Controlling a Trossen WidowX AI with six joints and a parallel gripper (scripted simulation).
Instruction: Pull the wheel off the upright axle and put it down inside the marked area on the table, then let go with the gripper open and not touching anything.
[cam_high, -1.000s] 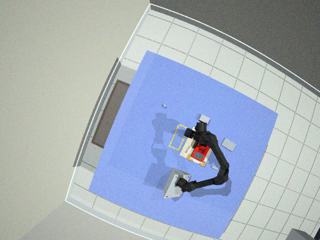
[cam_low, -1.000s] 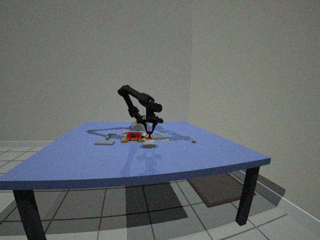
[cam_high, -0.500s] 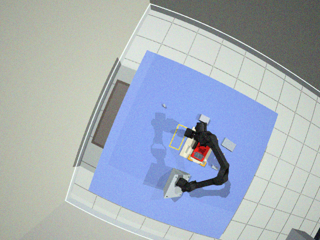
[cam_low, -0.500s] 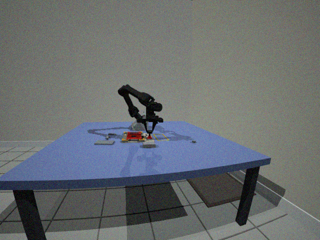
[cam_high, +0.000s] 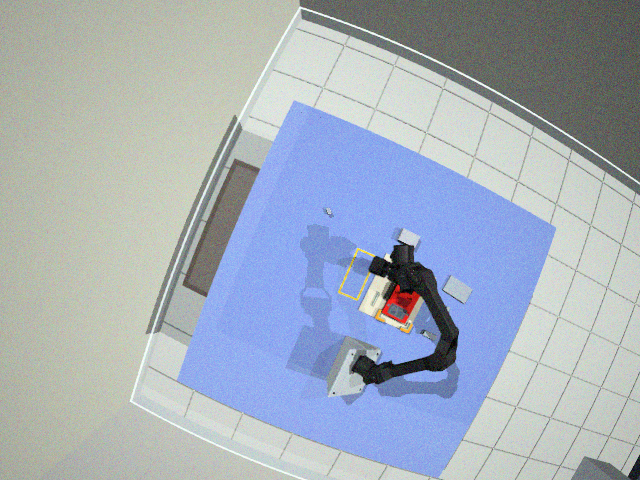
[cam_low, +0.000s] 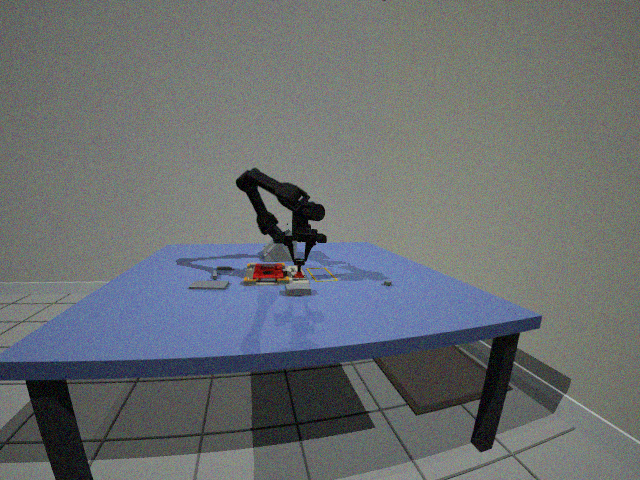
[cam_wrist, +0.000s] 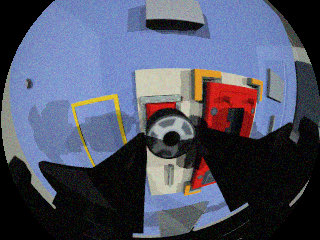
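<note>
My gripper tip is now 5 cm past the base plate, 10 cm to the left of it and 6 cm above it.
</note>
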